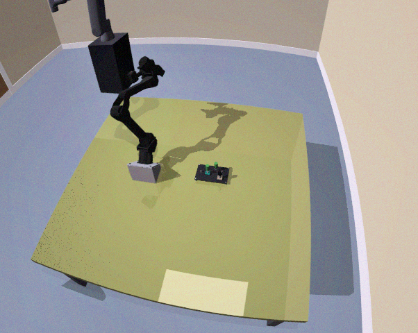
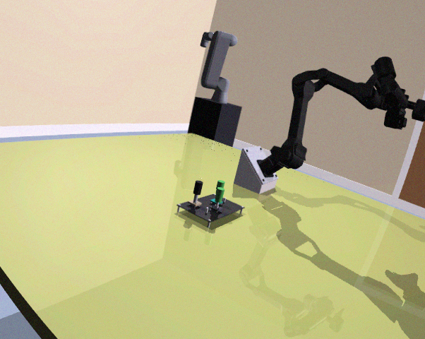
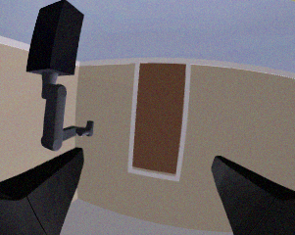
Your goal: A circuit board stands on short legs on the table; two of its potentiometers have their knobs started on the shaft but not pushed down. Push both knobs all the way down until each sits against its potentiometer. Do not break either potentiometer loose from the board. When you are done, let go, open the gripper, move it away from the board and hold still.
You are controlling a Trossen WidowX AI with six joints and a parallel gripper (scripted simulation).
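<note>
The green knob is 55 cm ahead of my gripper tip, 30 cm to the right of it and 32 cm below it.
</note>
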